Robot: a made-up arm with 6 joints.
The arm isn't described. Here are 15 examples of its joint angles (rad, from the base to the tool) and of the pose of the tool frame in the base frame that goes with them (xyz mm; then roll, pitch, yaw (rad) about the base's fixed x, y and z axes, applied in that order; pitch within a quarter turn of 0, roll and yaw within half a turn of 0).
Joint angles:
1: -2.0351 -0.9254 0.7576 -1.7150 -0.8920 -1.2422
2: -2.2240 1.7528 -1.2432 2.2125 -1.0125 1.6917
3: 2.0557 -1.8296 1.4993 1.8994 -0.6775 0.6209
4: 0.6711 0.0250 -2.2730 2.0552 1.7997 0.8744
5: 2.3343 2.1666 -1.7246 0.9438 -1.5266 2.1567
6: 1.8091 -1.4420 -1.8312 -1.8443 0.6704 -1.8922
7: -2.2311 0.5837 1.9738 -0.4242 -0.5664 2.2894
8: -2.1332 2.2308 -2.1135 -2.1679 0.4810 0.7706
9: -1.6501 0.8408 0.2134 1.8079 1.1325 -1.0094
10: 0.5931 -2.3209 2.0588 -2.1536 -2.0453 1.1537
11: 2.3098 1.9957 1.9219 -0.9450 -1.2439 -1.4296
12: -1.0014 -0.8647 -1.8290 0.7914 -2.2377 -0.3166
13: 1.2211 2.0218 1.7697 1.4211 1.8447 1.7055
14: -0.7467 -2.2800 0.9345 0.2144 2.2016 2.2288
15: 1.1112 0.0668 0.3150 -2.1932 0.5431 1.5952
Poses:
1: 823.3 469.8 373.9 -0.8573 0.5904 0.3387
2: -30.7 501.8 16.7 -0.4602 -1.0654 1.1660
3: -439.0 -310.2 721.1 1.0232 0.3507 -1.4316
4: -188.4 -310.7 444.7 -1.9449 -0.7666 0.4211
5: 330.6 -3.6 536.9 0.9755 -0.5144 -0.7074
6: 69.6 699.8 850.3 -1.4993 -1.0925 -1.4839
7: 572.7 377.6 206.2 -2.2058 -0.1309 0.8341
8: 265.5 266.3 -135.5 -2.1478 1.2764 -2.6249
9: 17.2 -390.9 179.7 -1.2257 -0.4938 1.0333
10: -504.1 -336.3 220.0 2.6288 0.2599 2.8403
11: -90.5 415.2 -331.1 2.2716 0.4703 1.4383
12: -16.8 -421.7 -622.5 2.5283 0.3275 -2.8040
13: 37.1 22.7 781.1 -1.2090 0.0716 -1.3678
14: -8.7 105.4 -249.4 3.0638 -0.4950 -0.7670
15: 435.5 -213.8 561.1 2.1044 -0.4730 -2.3269
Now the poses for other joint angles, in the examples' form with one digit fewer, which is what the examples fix.
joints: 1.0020 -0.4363 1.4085 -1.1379 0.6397 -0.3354
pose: 625 -737 573 -1.657 -0.554 -2.470
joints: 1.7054 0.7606 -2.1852 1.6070 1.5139 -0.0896
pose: -275 -107 331 2.989 0.189 1.370
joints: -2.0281 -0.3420 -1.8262 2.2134 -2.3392 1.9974
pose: -282 298 -392 -0.878 0.789 -2.880
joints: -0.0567 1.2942 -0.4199 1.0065 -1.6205 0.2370
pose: -332 -775 304 -1.949 0.172 -3.109
